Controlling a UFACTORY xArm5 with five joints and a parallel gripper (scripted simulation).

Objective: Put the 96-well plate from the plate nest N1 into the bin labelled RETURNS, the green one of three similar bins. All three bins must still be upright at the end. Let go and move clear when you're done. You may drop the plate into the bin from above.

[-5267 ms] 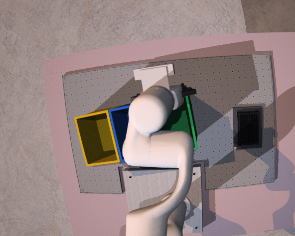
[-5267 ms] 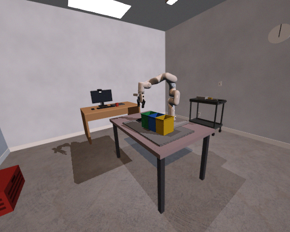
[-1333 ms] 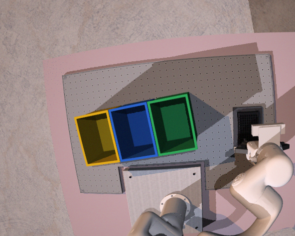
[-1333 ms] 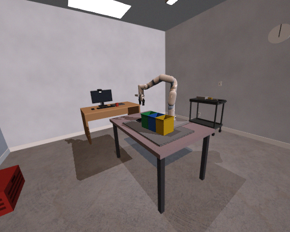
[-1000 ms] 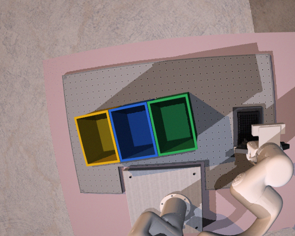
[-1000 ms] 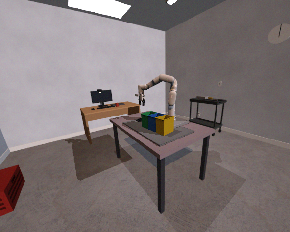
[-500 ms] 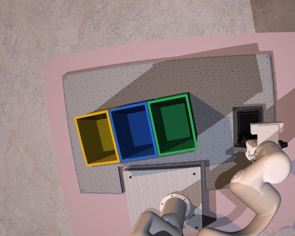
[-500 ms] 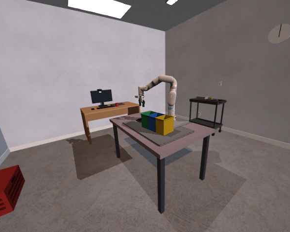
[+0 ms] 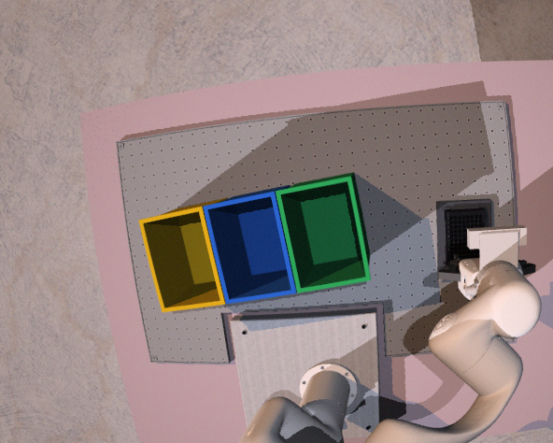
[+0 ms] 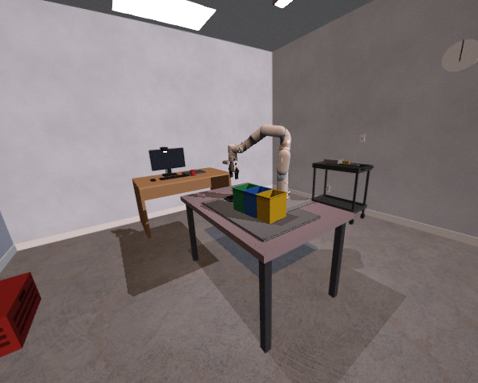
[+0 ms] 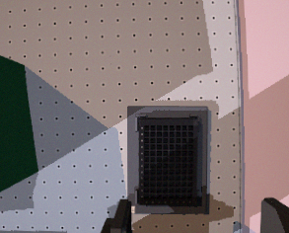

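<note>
The black 96-well plate lies 190 mm below my hand. Round my hand: blue bin: 390 mm to the left, 120 mm below, 120 mm ahead; then plate nest: 200 mm below; then green bin: 260 mm to the left, 120 mm below, 110 mm ahead.
</note>
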